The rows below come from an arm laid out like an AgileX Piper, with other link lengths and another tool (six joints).
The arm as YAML. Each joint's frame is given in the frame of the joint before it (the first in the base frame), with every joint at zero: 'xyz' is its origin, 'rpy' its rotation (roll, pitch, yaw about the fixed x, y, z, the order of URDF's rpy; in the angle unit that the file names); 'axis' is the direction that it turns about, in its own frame. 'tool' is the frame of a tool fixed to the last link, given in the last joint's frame.
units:
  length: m
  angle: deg
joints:
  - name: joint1
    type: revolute
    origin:
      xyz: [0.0, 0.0, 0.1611]
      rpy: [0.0, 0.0, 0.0]
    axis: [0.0, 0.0, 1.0]
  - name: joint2
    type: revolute
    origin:
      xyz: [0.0, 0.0, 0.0]
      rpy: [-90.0, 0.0, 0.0]
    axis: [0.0, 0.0, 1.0]
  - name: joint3
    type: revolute
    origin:
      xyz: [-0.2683, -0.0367, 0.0]
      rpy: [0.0, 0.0, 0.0]
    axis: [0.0, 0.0, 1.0]
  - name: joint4
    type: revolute
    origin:
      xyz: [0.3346, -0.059, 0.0]
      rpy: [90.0, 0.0, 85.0]
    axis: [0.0, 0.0, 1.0]
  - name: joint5
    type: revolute
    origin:
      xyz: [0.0, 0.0, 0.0]
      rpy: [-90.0, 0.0, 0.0]
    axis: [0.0, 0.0, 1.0]
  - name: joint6
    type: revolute
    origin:
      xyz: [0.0, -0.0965, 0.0]
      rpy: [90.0, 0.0, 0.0]
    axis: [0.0, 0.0, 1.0]
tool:
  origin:
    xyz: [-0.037, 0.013, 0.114]
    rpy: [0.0, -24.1, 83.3]
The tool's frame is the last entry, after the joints.
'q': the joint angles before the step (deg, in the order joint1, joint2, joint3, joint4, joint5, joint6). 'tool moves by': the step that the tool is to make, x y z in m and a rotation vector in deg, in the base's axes. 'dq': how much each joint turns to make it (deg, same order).
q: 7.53, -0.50, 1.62, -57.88, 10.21, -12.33
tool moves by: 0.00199, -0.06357, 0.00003, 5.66, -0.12, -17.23
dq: -0.01, 0.66, -0.01, -20.06, 16.07, 25.63
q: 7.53, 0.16, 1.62, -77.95, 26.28, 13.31
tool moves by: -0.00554, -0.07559, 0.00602, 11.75, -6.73, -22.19
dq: 0.00, 14.89, -2.84, -17.13, 21.35, 35.64
